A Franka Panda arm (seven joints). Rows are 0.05 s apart.
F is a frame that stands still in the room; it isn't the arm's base.
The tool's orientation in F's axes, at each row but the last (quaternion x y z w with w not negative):
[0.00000, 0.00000, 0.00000, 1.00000]
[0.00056, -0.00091, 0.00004, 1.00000]
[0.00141, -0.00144, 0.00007, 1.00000]
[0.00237, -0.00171, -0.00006, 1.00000]
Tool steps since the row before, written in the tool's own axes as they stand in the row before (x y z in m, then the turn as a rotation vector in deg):
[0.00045, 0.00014, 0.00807, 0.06, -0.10, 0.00]
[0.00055, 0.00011, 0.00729, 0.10, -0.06, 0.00]
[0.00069, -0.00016, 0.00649, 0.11, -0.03, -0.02]
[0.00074, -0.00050, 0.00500, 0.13, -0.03, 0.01]
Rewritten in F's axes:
[0.00045, 0.00014, 0.00807, 0.06, -0.10, 0.00]
[0.00054, 0.00010, 0.00729, 0.10, -0.06, 0.00]
[0.00067, -0.00018, 0.00649, 0.11, -0.03, -0.02]
[0.00072, -0.00052, 0.00500, 0.13, -0.03, 0.01]

